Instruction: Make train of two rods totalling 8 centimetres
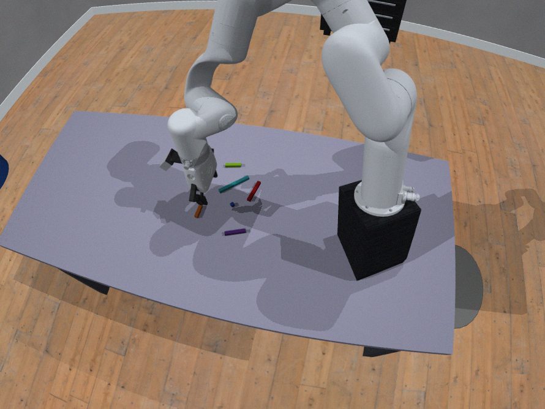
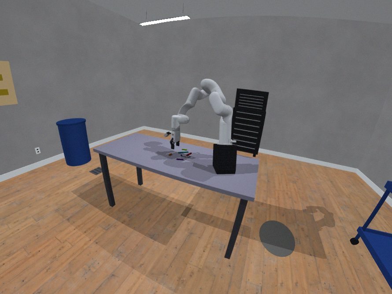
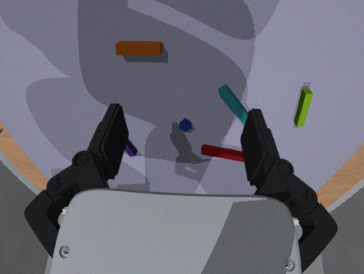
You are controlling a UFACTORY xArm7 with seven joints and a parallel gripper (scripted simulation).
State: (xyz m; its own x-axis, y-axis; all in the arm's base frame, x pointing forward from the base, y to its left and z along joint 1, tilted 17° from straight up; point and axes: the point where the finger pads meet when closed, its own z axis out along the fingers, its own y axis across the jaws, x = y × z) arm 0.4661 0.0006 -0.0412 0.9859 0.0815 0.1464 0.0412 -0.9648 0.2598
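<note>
Now: the small blue rod 7 cm behind my hand and 7 cm below it. Round my hand: turquoise rod: 5 cm behind, 7 cm to the right, 7 cm below; purple rod: 10 cm behind, 8 cm to the left, 7 cm below; orange rod: 3 cm ahead, 4 cm to the left, 7 cm below.
</note>
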